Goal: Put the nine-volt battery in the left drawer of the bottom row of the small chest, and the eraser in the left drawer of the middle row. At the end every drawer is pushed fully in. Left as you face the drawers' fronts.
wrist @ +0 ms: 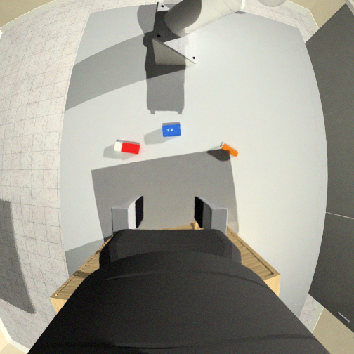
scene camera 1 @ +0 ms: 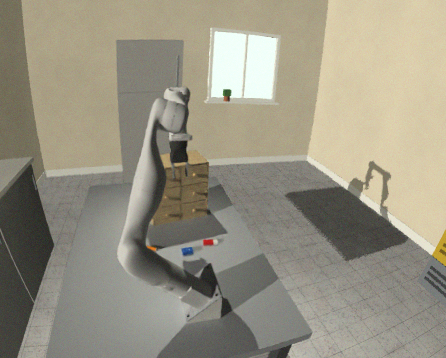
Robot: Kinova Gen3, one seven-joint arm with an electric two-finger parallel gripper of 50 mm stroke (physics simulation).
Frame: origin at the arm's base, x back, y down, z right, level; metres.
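Seen in the pictures: gripper, fingertip midpoint: (scene camera 1: 180, 176); arm's base at its link origin: (scene camera 1: 201, 295).
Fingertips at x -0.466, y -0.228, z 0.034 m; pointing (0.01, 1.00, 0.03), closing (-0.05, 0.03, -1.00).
Offsets run from my fingertips to a thing's top centre. "pt": to the spot under its first point. Level surfaces: height alone.
The wooden chest @[dx -0.196, dy -0.007, dz +0.011 m] (scene camera 1: 194, 183) (wrist: 270, 284) stands at the table's far end, its drawers appearing shut. Its bottom-left drawer @[pt dx -0.102, dy +0.249, dz -0.029 m] (scene camera 1: 171, 213) and middle-left drawer @[dx -0.178, dy +0.105, dz -0.061 m] (scene camera 1: 173, 196) are partly hidden by the arm in the scene view. A blue block @[dx +0.150, dy +0.286, dz -0.008 m] (scene camera 1: 187, 251) (wrist: 171, 130) with small pale marks, apparently the nine-volt battery, lies on the table. A red block with a white end @[dx +0.111, dy +0.290, dz +0.113 m] (scene camera 1: 209, 242) (wrist: 129, 148), apparently the eraser, lies near it. My gripper (scene camera 1: 180, 175) (wrist: 168, 207) is open and empty, pointing down, high above the table by the chest's upper part.
An orange piece @[dx +0.094, dy +0.289, dz -0.159 m] (scene camera 1: 151, 248) (wrist: 230, 150) with a grey end lies on the grey table @[dy +0.304 m] (scene camera 1: 95, 280) (wrist: 270, 100), on the other side of the blue block from the red one. The arm's base (scene camera 1: 205, 306) (wrist: 172, 50) stands at the near end. Dark cabinets (scene camera 1: 25, 235) (wrist: 335, 150) stand beside the table.
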